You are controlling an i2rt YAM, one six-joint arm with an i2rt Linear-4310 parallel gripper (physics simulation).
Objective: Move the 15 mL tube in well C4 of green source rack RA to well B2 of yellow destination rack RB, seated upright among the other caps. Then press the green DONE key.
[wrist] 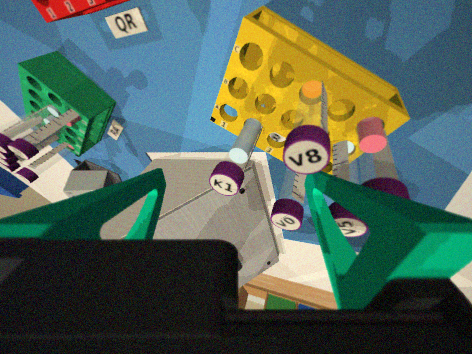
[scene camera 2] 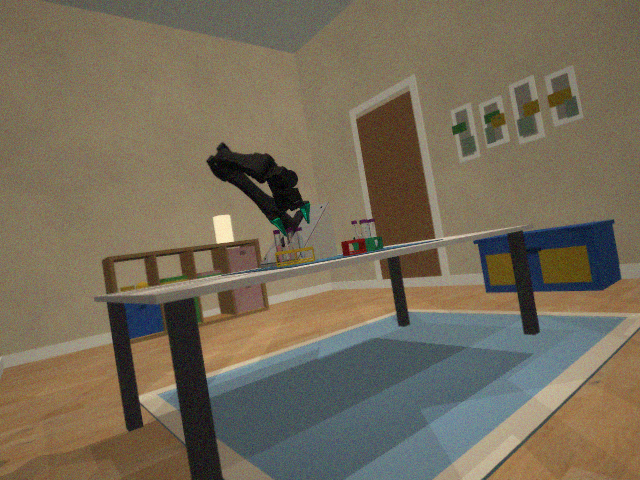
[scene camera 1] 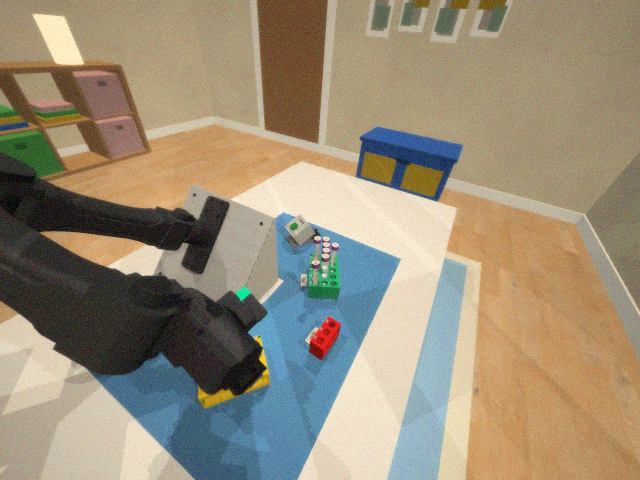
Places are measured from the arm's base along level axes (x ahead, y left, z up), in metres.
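Pixels of known places: gripper, fingertip midpoint: (wrist: 235, 176) (scene camera 2: 297, 229); arm's base, origin of the base link: (scene camera 2: 293, 228) (scene camera 1: 206, 234).
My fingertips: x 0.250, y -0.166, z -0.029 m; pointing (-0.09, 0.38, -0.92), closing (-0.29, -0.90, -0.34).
Note:
For each thing: its middle in the pictures, then the offset to it from my fingertips. "pt": a spot on its surface instead.
- yellow rack RB, body centre: (wrist: 296, 105) (scene camera 1: 234, 369) (scene camera 2: 295, 256) dx +0.000, dy -0.027, dz -0.092 m
- cap K1, surface spot: (wrist: 226, 179) pt dx +0.005, dy +0.002, dz +0.008 m
- cap V8, surface spot: (wrist: 306, 150) pt dx +0.026, dy -0.047, dz +0.008 m
- Well B2, surface spot: (wrist: 265, 103) pt dx +0.001, dy +0.005, dz -0.104 m
- green rack RA, body centre: (wrist: 69, 111) (scene camera 1: 323, 275) (scene camera 2: 368, 244) dx +0.037, dy +0.304, dz -0.092 m
- green key, surface spot: (scene camera 1: 294, 226) pt dx -0.135, dy +0.413, dz -0.047 m
- grey box, body centre: (wrist: 92, 188) (scene camera 1: 299, 230) dx -0.128, dy +0.438, dz -0.075 m
- red three-well block, body centre: (scene camera 1: 325, 337) (scene camera 2: 354, 247) dx +0.131, dy +0.132, dz -0.092 m
- QR label, surface spot: (wrist: 126, 22) pt dx +0.100, dy +0.133, dz -0.115 m
- V5, surface spot: (wrist: 352, 226) pt dx -0.030, dy -0.069, dz +0.008 m
My gripper (scene camera 2: 293, 226) (wrist: 235, 176) is open and empty above the yellow rack RB (scene camera 1: 214, 399) (scene camera 2: 295, 263) (wrist: 320, 65). In the wrist view its fingers stand apart, with cap K1 (wrist: 226, 179) between them in the picture and cap V8 (wrist: 306, 150) by the right fingertip. Well B2 (wrist: 265, 103) looks empty. The green rack RA (scene camera 1: 324, 291) (scene camera 2: 374, 243) (wrist: 75, 82) holds several upright purple-capped tubes (scene camera 1: 325, 248) (wrist: 22, 148); which one stands in C4 I cannot tell. The green key (scene camera 1: 294, 226) is on a grey box (scene camera 1: 301, 232) behind RA.
A red three-well block (scene camera 1: 324, 338) (scene camera 2: 353, 247) (wrist: 80, 6) stands between the racks, by a QR label (wrist: 126, 22). A large grey slanted panel (scene camera 1: 232, 242) (wrist: 205, 210) stands beside the arm. Caps V0 (wrist: 286, 215) and V5 (wrist: 352, 226) stand close to the right finger.

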